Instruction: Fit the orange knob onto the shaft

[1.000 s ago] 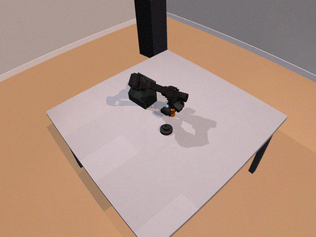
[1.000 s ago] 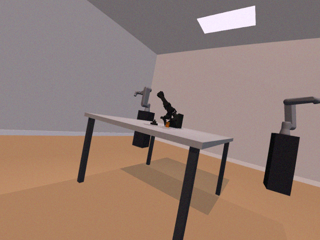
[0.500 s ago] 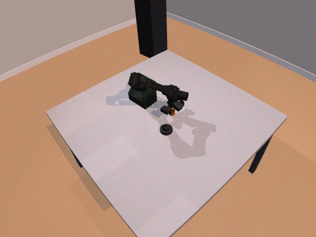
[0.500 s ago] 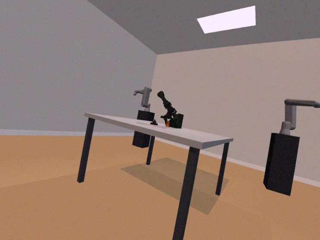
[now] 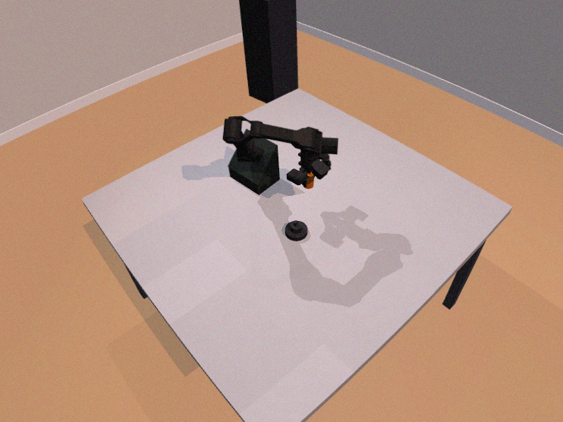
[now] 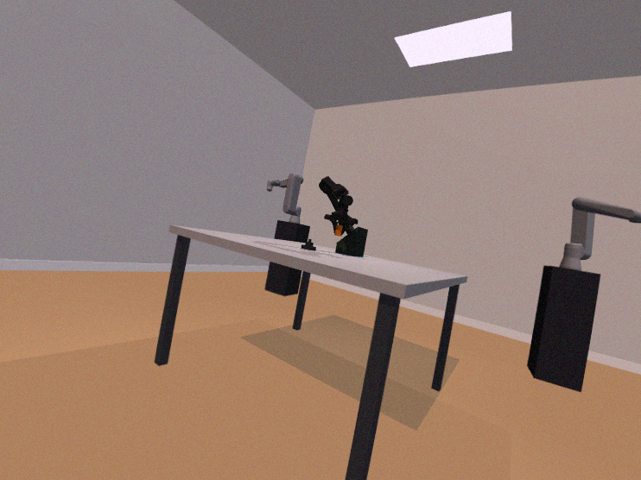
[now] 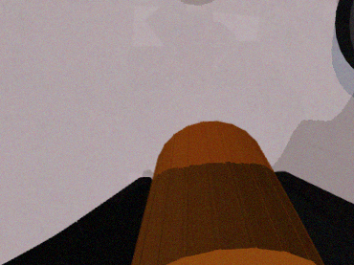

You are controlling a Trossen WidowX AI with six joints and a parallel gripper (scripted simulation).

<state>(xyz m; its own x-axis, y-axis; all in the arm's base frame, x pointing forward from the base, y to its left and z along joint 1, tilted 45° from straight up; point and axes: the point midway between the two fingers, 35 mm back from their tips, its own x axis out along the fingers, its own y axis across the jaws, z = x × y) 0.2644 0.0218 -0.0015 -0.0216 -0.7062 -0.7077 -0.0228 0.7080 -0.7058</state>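
Now: the round dark pedestal 60 mm ahead of my gripper tip, 140 mm to the right of it and 90 mm below it. Also, from my gripper tip: orange knob 20 mm above.
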